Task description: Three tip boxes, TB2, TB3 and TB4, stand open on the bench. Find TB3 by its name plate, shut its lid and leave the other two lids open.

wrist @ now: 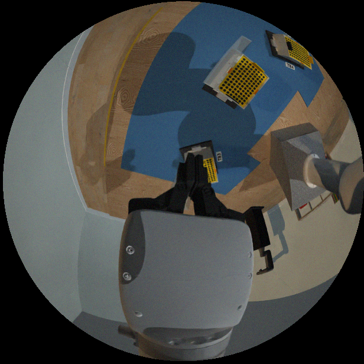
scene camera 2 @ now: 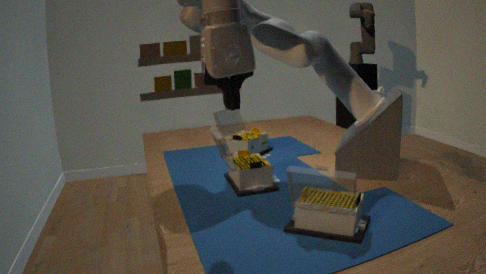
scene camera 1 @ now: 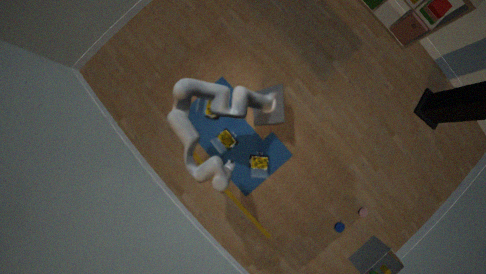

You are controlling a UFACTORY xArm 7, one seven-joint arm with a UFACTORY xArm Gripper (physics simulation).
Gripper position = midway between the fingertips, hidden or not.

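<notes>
The gripper (scene camera 2: 232, 108) is visible, and the wrist view has the gripper (wrist: 191, 162) too, along with a TB2 tip box (wrist: 246, 76).
</notes>
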